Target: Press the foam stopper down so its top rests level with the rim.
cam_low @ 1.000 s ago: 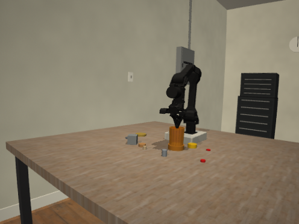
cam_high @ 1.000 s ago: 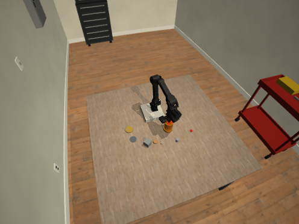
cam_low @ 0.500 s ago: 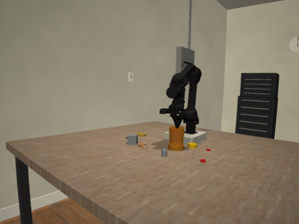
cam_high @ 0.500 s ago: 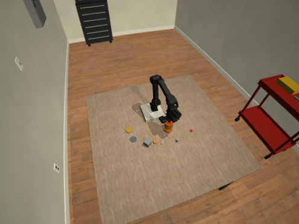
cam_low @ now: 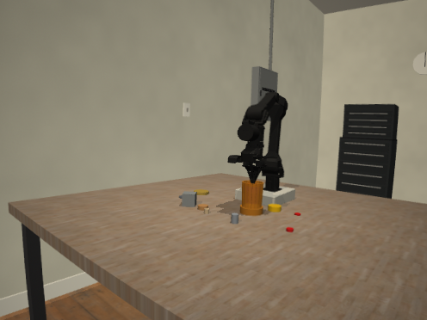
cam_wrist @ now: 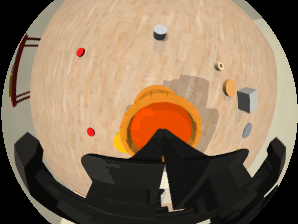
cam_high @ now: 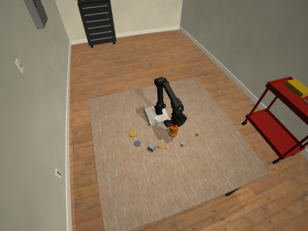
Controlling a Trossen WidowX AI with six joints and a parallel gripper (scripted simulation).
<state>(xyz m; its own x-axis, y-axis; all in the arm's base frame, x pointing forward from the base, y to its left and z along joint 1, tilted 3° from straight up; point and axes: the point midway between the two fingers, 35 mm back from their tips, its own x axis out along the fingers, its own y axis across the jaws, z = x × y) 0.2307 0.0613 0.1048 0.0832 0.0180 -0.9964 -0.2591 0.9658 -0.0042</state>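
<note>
My gripper is now 4 cm above the orange foam stopper. Round my hand: small tan disc (15 cm to the right, 13 cm below, 10 cm ahead); then yellow disc (13 cm below, 9 cm behind, 4 cm to the left); then small grey cylinder (14 cm ahead, 12 cm below, 4 cm to the left).
</note>
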